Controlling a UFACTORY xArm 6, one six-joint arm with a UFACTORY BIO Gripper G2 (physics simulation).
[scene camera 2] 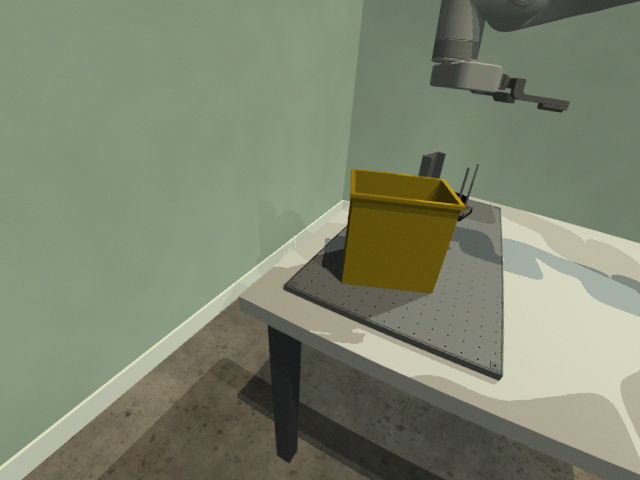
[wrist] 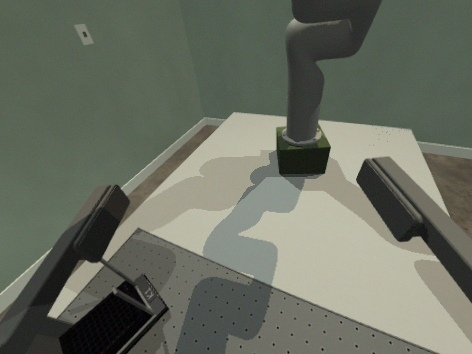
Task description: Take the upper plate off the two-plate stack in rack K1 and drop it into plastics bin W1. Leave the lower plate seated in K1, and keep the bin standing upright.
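Note:
The yellow bin W1 stands upright on the perforated board. Rack K1, with thin upright rods, is partly hidden behind the bin in the scene view and shows at the lower left of the wrist view. A black gridded surface, which looks like a plate top, lies within the rack. I cannot tell the two stacked plates apart. My gripper is open and empty, high above the board and the rack. The bin does not show in the wrist view.
A grey upright block stands behind the bin. The arm's green base block stands on the pale table. A green wall runs along the table's left side.

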